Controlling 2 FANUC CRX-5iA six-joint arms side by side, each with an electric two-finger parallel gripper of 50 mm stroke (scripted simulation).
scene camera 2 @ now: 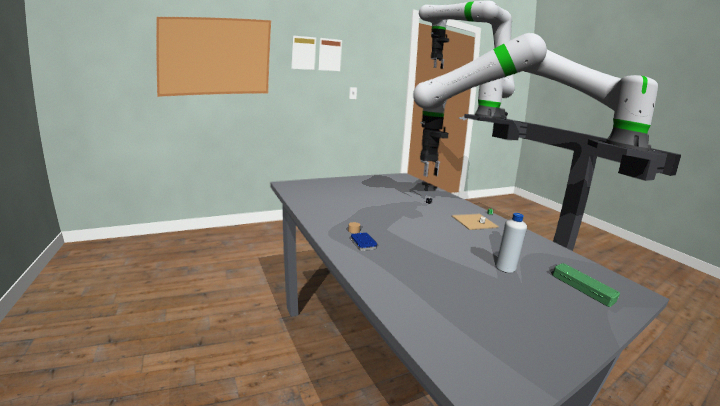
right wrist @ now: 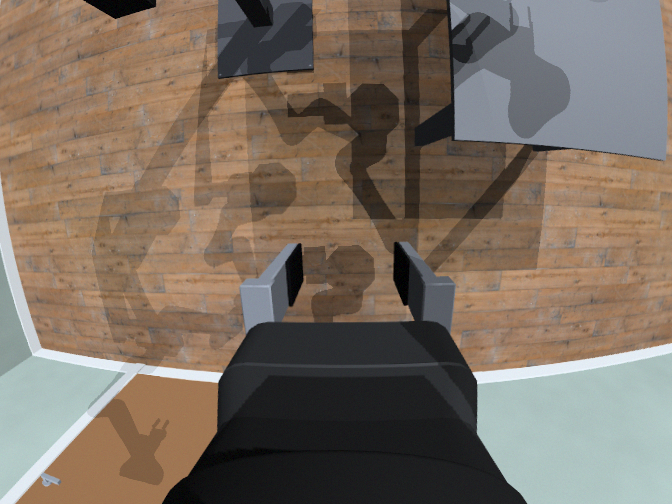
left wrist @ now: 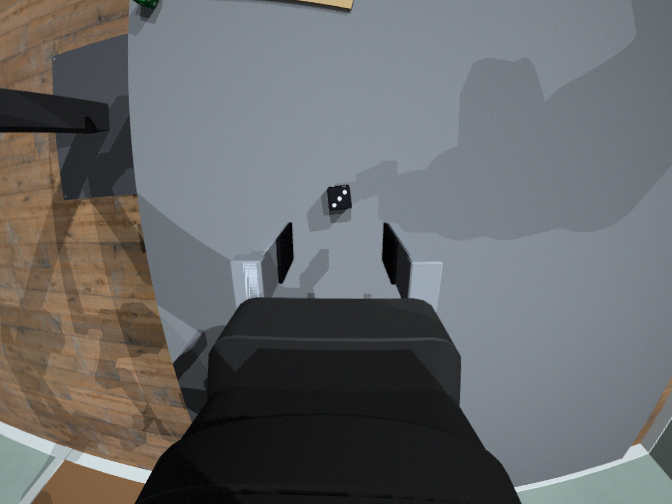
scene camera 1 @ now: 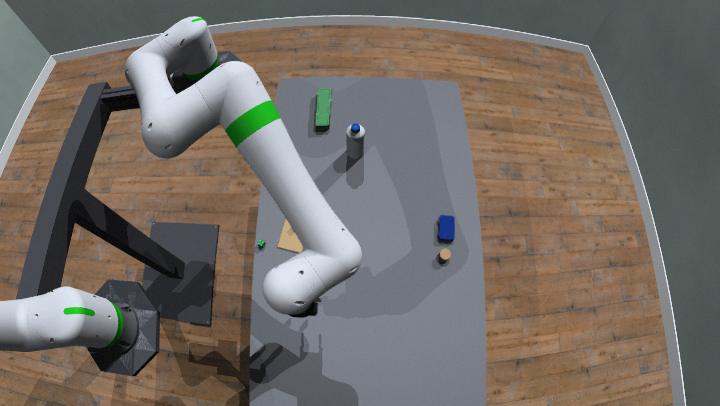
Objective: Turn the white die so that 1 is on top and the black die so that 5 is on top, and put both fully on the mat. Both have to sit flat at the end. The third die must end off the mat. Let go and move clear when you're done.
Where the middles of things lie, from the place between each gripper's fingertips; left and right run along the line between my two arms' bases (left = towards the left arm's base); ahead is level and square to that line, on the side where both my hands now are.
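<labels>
A green box (scene camera 2: 606, 295) is 78 cm to the left of my left hand, 12 cm behind it and 12 cm below it. Then there is the white bottle (scene camera 2: 514, 232): my left hand is 60 cm to the right of it, 5 cm short of it and 6 cm above it.
</labels>
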